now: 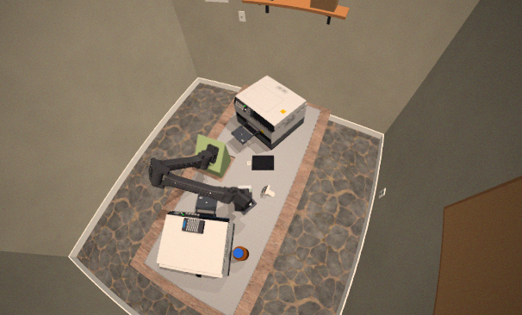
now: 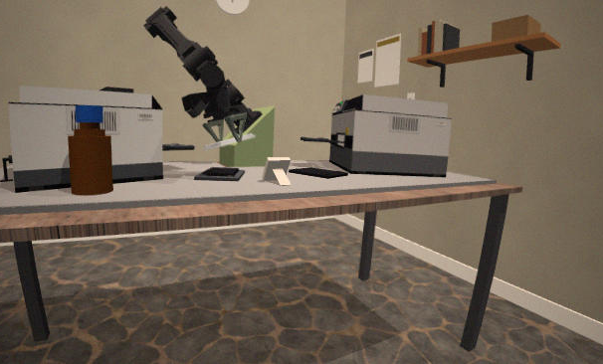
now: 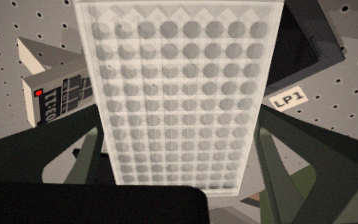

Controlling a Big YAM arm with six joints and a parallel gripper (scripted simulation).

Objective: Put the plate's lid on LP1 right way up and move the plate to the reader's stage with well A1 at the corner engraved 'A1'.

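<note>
The dark lid lies 20 mm behind my hand, 20 mm to the right of it and 90 mm below it. From my hand the other things lie so: lidded white well plate right at my hand; black pad 20 mm behind, 310 mm to the left, 100 mm below; grey pad 20 mm behind, 20 mm to the right, 100 mm below.
</note>
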